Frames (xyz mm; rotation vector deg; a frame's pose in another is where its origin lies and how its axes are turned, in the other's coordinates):
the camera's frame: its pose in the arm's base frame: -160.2 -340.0 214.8 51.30 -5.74 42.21
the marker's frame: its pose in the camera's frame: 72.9 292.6 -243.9 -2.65 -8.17 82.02
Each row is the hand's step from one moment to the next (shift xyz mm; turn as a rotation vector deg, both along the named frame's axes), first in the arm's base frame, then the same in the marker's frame.
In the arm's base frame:
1: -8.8 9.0 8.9 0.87 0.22 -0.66
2: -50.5 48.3 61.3 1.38 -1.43 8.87
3: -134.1 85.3 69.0 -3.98 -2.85 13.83
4: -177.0 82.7 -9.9 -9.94 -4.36 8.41
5: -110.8 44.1 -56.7 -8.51 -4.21 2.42
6: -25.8 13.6 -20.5 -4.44 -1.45 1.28
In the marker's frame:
1: 14.9 0.9 -3.9 -0.85 -0.60 -0.41
2: 91.9 2.9 -13.7 5.46 -3.71 6.25
3: 154.9 57.1 -52.6 11.32 -0.31 9.33
4: 115.3 122.2 -100.3 9.55 7.25 6.69
5: 30.6 97.0 -84.2 4.34 8.06 3.50
6: 3.0 23.8 -26.3 2.59 3.91 1.22

